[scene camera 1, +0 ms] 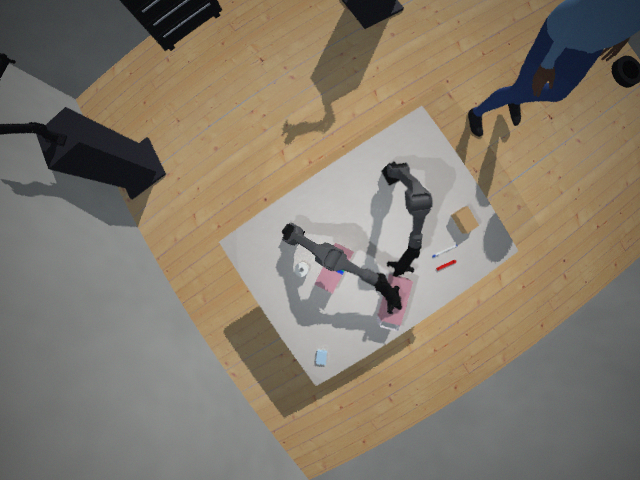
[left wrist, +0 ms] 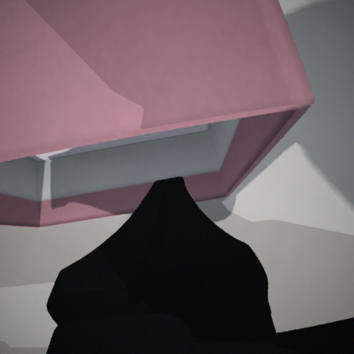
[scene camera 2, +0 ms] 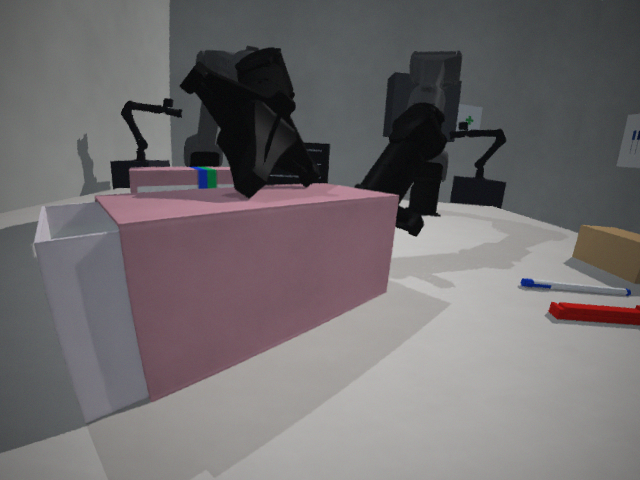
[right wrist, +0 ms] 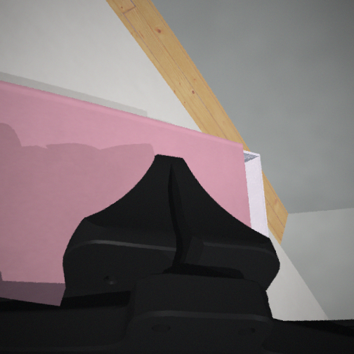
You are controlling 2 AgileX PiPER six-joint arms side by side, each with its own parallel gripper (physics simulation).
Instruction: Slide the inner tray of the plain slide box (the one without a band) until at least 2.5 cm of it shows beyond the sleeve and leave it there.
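Observation:
The plain slide box's pink sleeve (scene camera 1: 407, 294) (scene camera 2: 258, 279) (left wrist: 200, 60) (right wrist: 215, 165) stands on the table. Its white inner tray (scene camera 1: 389, 326) (scene camera 2: 98, 320) (right wrist: 256, 195) projects from the end at the left of scene camera 2; in the left wrist view the tray's other end (left wrist: 135, 162) sits recessed inside the sleeve. My left gripper (scene camera 1: 397, 272) (left wrist: 172, 195) is shut and empty, its tip at that recessed open end; the sleeve hides the tip in scene camera 2. My right gripper (scene camera 1: 392, 311) (scene camera 2: 249, 193) (right wrist: 166, 173) is shut and empty, its tip at the sleeve's top face.
The banded pink box (scene camera 1: 328, 280) (scene camera 2: 160, 174) lies partly under the right arm. A white round object (scene camera 1: 301, 268) is beside it. A tan block (scene camera 1: 464, 219) (scene camera 2: 610, 248), a pen (scene camera 1: 445, 251) (scene camera 2: 584, 287), a red object (scene camera 1: 445, 265) (scene camera 2: 594, 313) and a light-blue block (scene camera 1: 321, 357) stand apart.

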